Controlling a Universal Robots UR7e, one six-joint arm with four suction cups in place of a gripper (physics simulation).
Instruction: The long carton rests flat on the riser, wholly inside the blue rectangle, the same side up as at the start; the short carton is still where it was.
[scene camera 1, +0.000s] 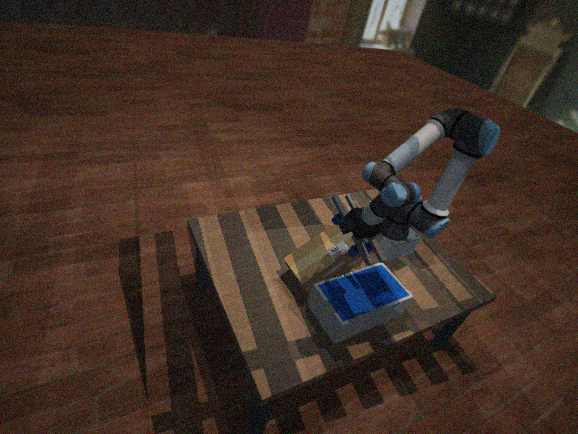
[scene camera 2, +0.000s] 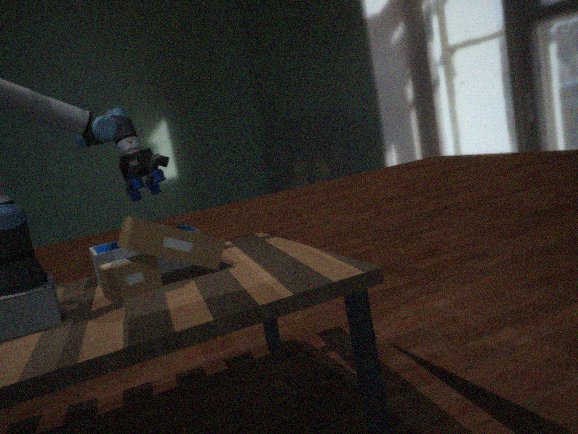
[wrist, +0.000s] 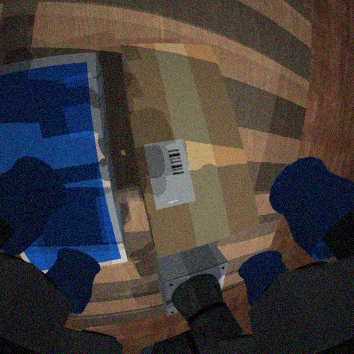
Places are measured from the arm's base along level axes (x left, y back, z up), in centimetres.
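Pixels of known places: end effector, tool point: (scene camera 1: 350, 235) (scene camera 2: 148, 190) (wrist: 166, 238); arm's base, origin of the base link: (scene camera 1: 392, 230) (scene camera 2: 18, 287) (wrist: 194, 289).
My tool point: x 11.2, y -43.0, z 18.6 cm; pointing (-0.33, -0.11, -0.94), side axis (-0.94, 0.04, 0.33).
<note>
Ahead of a thing's pixels: the offset from my tool point to its middle. Level surfaces: height alone.
The long carton @(dx -7.5, dy -2.1, dz -17.8 cm) (scene camera 1: 315, 257) (scene camera 2: 200, 251) (wrist: 185, 110) lies tilted beside the riser @(dx +14.4, dy +2.5, dz -23.4 cm) (scene camera 1: 362, 325) (scene camera 2: 122, 257) (wrist: 93, 75). One end is raised over the short carton @(dx -9.4, dy +13.0, dz -24.4 cm) (scene camera 2: 112, 282); the other slopes down to the table. A barcode label faces up. The short carton stands on the table, mostly hidden under the long one in scene camera 1 and the wrist view. The blue rectangle @(dx +14.4, dy +2.5, dz -17.4 cm) (scene camera 1: 372, 290) (scene camera 2: 104, 247) (wrist: 75, 142) on the riser's top has no carton on it. My gripper (scene camera 1: 352, 235) (scene camera 2: 145, 189) (wrist: 170, 240) is open, its blue cups above the long carton, apart from it.
The striped table @(dz -29.4 cm) (scene camera 1: 235, 260) (scene camera 2: 250, 285) carries everything. The arm's grey base block (scene camera 1: 400, 245) (scene camera 2: 30, 312) (wrist: 192, 267) stands on it near the raised end of the long carton. A narrow dark gap separates the riser from the long carton in the wrist view.
</note>
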